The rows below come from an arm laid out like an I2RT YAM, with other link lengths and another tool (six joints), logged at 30 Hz.
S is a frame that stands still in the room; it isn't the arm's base.
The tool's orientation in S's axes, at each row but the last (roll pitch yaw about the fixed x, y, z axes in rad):
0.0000, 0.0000, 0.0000
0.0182, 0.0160, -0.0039
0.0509, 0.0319, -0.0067
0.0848, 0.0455, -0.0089
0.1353, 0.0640, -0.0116
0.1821, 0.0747, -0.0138
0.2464, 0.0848, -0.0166
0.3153, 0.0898, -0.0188
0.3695, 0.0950, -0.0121
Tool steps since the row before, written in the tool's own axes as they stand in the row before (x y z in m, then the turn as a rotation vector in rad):
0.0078, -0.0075, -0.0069, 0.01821, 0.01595, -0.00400
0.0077, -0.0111, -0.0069, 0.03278, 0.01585, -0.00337
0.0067, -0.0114, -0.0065, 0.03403, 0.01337, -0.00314
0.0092, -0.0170, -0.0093, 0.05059, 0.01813, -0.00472
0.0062, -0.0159, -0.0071, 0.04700, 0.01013, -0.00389
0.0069, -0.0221, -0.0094, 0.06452, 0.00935, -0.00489
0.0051, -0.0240, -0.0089, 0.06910, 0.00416, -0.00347
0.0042, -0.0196, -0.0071, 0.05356, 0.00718, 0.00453
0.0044, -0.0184, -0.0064, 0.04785, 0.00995, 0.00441
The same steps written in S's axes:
0.0078, -0.0075, -0.0069, 0.01821, 0.01595, -0.00400
0.0075, -0.0110, -0.0072, 0.03279, 0.01578, -0.00361
0.0064, -0.0111, -0.0073, 0.03402, 0.01328, -0.00354
0.0086, -0.0162, -0.0111, 0.05056, 0.01802, -0.00547
0.0054, -0.0149, -0.0096, 0.04686, 0.01002, -0.00549
0.0056, -0.0201, -0.0137, 0.06424, 0.00920, -0.00792
0.0035, -0.0212, -0.0149, 0.06872, 0.00374, -0.00819
0.0027, -0.0165, -0.0132, 0.05402, 0.00441, 0.00170
0.0030, -0.0149, -0.0130, 0.04845, 0.00710, 0.00313

